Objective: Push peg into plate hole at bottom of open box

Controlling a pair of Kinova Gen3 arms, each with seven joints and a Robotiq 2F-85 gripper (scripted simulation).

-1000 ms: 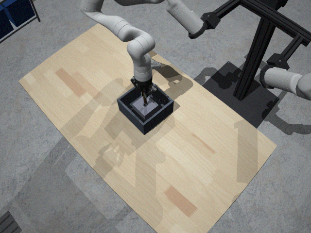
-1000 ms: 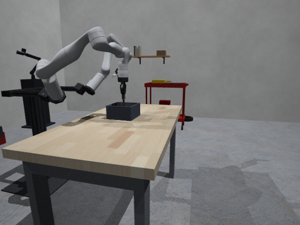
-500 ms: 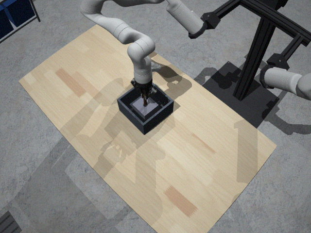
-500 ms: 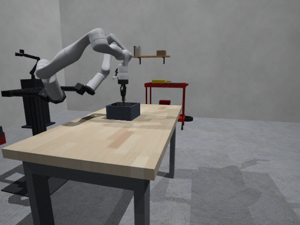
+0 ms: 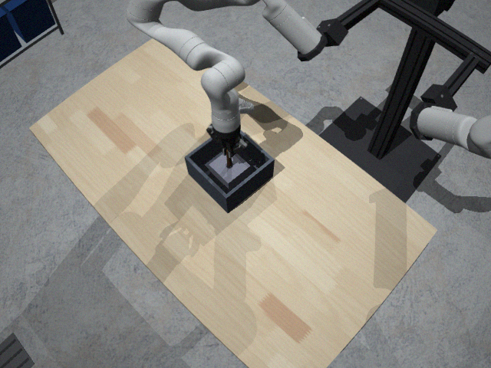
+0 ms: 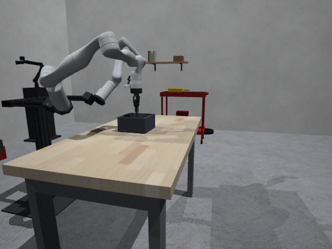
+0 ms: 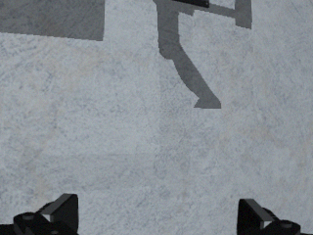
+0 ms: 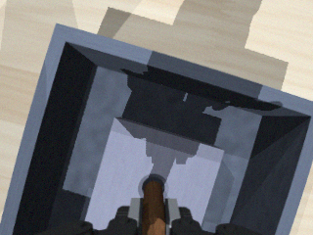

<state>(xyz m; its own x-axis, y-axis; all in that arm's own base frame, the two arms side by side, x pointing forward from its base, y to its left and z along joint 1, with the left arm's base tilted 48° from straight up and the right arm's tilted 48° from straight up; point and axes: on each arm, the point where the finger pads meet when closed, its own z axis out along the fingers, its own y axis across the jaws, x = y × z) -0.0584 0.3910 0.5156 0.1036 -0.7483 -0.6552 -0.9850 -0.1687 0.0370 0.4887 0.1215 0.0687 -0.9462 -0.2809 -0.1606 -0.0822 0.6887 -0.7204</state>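
Right now the grey plate is 90 mm below my right hand. Round my right hand: brown peg: 40 mm below; then dark box: 110 mm below.
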